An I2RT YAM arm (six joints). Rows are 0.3 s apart.
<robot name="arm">
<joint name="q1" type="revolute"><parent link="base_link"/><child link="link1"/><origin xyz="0 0 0.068"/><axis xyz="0 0 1"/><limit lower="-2.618" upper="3.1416"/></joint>
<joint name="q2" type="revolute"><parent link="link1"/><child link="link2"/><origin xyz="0.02 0.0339 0.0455" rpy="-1.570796 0 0"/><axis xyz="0 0 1"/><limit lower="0" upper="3.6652"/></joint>
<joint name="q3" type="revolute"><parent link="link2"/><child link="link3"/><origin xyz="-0.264 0 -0.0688" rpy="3.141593 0 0"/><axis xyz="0 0 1"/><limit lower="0" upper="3.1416"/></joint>
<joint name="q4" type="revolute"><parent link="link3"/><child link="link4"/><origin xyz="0.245 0.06 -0.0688"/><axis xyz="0 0 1"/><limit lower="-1.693" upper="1.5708"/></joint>
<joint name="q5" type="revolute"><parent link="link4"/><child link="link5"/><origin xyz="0.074 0.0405 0.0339" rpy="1.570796 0 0"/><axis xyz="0 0 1"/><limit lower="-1.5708" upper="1.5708"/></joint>
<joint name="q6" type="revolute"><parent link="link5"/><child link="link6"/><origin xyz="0.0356 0 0.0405" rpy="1.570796 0 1.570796"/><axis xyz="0 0 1"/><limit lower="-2.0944" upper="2.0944"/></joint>
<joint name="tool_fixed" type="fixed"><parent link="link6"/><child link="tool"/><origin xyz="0 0 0" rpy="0 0 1.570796"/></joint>
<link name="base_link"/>
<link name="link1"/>
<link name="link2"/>
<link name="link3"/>
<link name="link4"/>
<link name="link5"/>
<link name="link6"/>
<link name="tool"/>
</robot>
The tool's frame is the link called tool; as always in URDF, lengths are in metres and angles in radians.
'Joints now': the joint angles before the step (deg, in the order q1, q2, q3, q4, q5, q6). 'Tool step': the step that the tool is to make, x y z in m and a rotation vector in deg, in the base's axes. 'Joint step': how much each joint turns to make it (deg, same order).
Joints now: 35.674 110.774 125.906 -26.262 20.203 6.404
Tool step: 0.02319 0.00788 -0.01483 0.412 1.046 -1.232
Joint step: -0.869 5.260 4.380 -0.104 0.167 1.060
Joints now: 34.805 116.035 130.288 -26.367 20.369 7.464
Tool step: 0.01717 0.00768 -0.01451 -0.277 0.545 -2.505
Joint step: -0.266 4.283 3.313 0.142 2.168 0.608
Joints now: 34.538 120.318 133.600 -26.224 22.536 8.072
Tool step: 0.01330 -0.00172 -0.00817 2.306 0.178 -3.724
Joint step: -0.889 2.450 1.837 0.620 2.313 2.831
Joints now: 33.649 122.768 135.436 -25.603 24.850 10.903
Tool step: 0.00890 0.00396 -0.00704 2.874 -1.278 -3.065
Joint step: -0.020 1.887 0.592 2.828 2.622 2.550
